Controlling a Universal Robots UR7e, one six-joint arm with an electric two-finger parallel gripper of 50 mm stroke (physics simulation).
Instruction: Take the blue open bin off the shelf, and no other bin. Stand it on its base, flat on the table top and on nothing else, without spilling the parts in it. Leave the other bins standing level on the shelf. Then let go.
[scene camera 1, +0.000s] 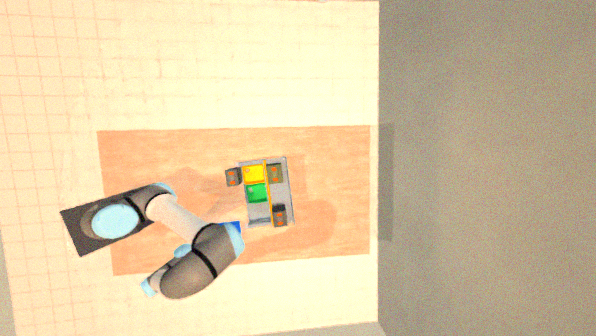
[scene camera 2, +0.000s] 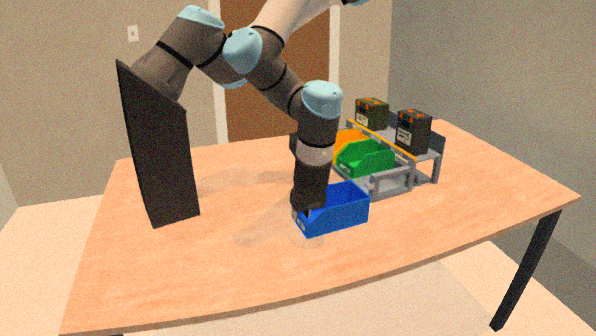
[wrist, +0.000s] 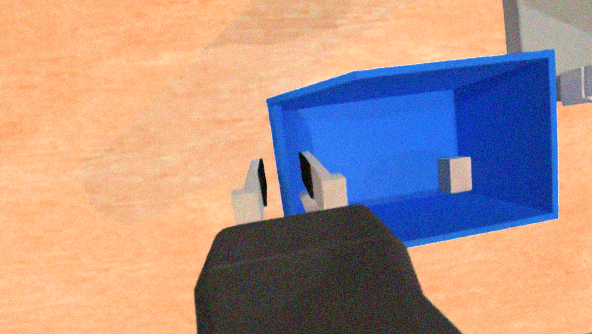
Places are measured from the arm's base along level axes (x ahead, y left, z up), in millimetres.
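Pixels of known places: gripper, fingertip midpoint: (scene camera 2: 300, 216) (wrist: 282, 169); arm's base, link origin: (scene camera 2: 153, 85).
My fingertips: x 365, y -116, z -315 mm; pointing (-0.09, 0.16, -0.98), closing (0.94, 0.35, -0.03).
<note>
For each thing: its top centre in the pictures, then the offset to it from my fingertips. Level surfaces: height alone.
- blue open bin, top centre: (wrist: 426, 157) (scene camera 2: 331, 195) 77 mm ahead, 27 mm left, 43 mm up
- table top, surface height: 32 mm down
- small pale block, top centre: (wrist: 461, 175) 152 mm ahead, 25 mm left, 14 mm down
- green bin, top centre: (scene camera 2: 367, 146) (scene camera 1: 261, 193) 229 mm ahead, 312 mm left, 49 mm up
- yellow bin, top centre: (scene camera 2: 347, 135) (scene camera 1: 257, 174) 182 mm ahead, 414 mm left, 49 mm up
- dark box, top centre: (scene camera 1: 231, 178) 57 mm ahead, 369 mm left, 100 mm up
The blue open bin (scene camera 1: 231, 226) (scene camera 2: 345, 215) (wrist: 400, 125) stands upright, apparently flat on the table top (scene camera 1: 150, 150) (scene camera 2: 225, 280), off the shelf. A small pale block (wrist: 459, 175) lies inside near its back wall. My gripper (scene camera 2: 303, 212) (wrist: 282, 169) is open, with one finger outside and one inside the bin's low front wall and a gap on both sides. The green bin (scene camera 1: 257, 193) (scene camera 2: 375, 160) and yellow bin (scene camera 1: 254, 174) (scene camera 2: 348, 141) sit side by side on the shelf's lower level and look level. The arm hides most of the blue bin in the overhead view.
The grey shelf (scene camera 1: 281, 192) (scene camera 2: 437, 167) (wrist: 545, 30) is close behind the blue bin; whether they touch is unclear. Two dark boxes (scene camera 1: 275, 173) (scene camera 1: 279, 216) (scene camera 2: 371, 115) (scene camera 2: 414, 132) stand on its upper level. Another dark box (scene camera 1: 233, 177) stands before the yellow bin.
</note>
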